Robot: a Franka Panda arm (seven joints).
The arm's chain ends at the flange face. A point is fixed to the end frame.
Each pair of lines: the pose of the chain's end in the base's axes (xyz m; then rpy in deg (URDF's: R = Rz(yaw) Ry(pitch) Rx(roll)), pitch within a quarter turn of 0, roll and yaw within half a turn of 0), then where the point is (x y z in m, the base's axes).
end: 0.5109, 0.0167, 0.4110, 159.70, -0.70, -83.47
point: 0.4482 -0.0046 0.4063
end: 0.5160, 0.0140, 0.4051, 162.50, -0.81, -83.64
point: 0.4536 -0.0072 0.3973
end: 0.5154, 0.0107, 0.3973, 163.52, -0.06, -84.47
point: 0.4528 -0.0094 0.3882
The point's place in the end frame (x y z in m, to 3 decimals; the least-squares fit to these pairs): 0.014 0.059 0.027
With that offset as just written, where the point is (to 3 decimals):
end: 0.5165, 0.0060, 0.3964, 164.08, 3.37, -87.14
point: 0.453 -0.011 0.386
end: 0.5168, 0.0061, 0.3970, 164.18, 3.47, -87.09
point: 0.453 -0.011 0.386
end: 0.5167, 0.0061, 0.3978, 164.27, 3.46, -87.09
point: 0.453 -0.011 0.387
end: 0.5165, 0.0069, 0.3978, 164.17, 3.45, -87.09
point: 0.453 -0.010 0.387
